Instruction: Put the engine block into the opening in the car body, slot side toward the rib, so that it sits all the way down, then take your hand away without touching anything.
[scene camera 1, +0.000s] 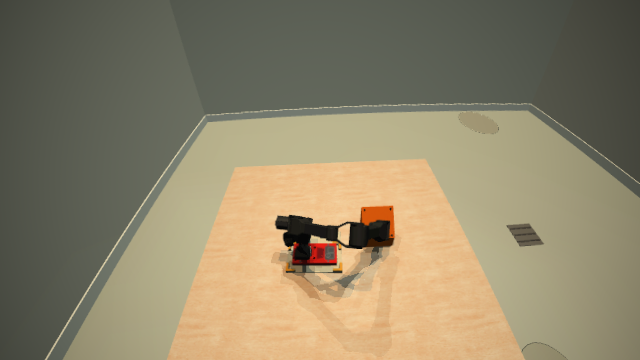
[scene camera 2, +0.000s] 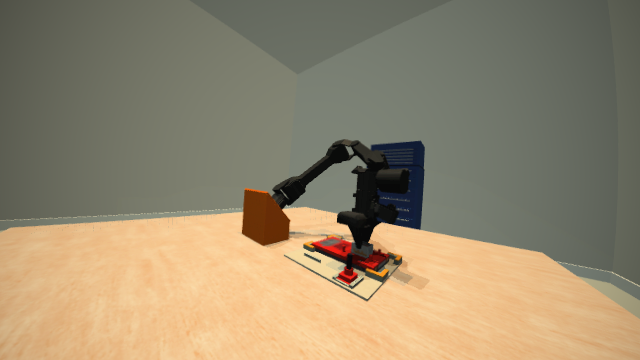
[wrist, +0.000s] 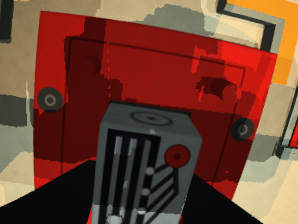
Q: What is my gripper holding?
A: A grey engine block.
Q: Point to a red car body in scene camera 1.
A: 322, 254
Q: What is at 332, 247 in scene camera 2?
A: A red car body.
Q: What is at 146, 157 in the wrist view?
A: A grey engine block.
